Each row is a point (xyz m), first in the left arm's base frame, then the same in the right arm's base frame.
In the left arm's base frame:
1: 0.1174 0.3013 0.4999
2: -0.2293 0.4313 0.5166
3: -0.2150 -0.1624 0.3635
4: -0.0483 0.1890 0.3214
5: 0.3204 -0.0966 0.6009
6: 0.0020 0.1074 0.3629
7: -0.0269 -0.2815 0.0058
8: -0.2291 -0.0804 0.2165
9: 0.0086 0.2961 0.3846
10: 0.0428 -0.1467 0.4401
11: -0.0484 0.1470 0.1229
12: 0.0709 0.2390 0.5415
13: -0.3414 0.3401 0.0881
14: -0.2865 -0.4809 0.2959
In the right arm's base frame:
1: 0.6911 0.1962 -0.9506
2: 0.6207 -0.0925 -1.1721
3: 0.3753 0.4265 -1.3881
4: 0.4522 0.2094 -1.0718
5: 0.7774 0.6414 -1.0146
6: 0.4920 0.3050 -1.0856
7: 0.0800 0.6270 -1.1643
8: 0.2488 0.3496 -1.3068
9: 0.5484 0.1459 -0.9982
10: 0.5309 0.5439 -1.2022
11: 0.2597 0.2467 -1.0197
12: 0.7039 0.2259 -1.0326
13: 0.1696 -0.0686 -1.1495
14: 0.2323 0.6644 -1.5726

